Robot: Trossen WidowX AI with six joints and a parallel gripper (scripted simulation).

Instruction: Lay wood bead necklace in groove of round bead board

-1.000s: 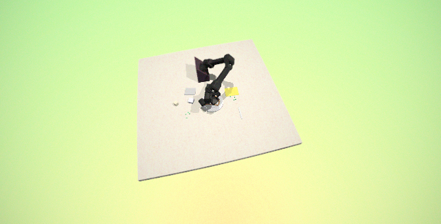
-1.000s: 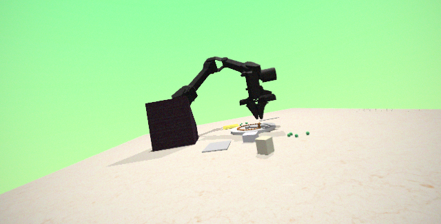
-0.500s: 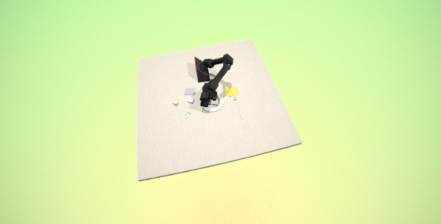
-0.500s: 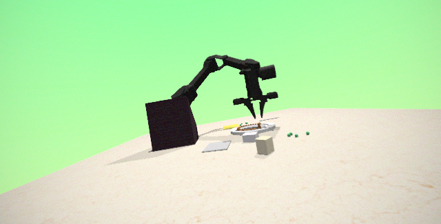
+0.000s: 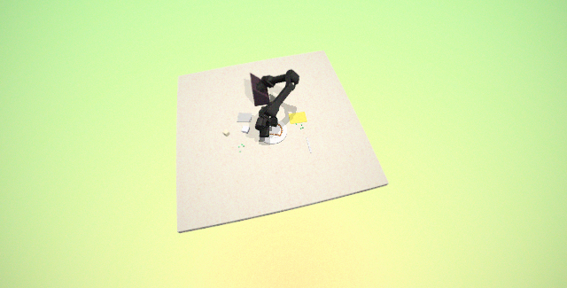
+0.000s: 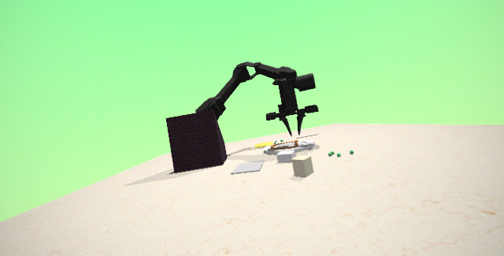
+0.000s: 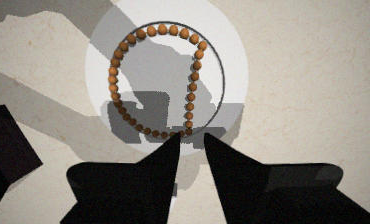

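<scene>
Right now my gripper tip is 5 cm to the right of the round white bead board, 4 cm above it and 2 cm past it. The rest, counted from my gripper tip: cream cube 27 cm to the right, 6 cm behind, 3 cm below; then yellow card 24 cm to the left, 11 cm behind, 5 cm below; then grey flat plate 18 cm behind, 14 cm to the right, 5 cm below.
</scene>
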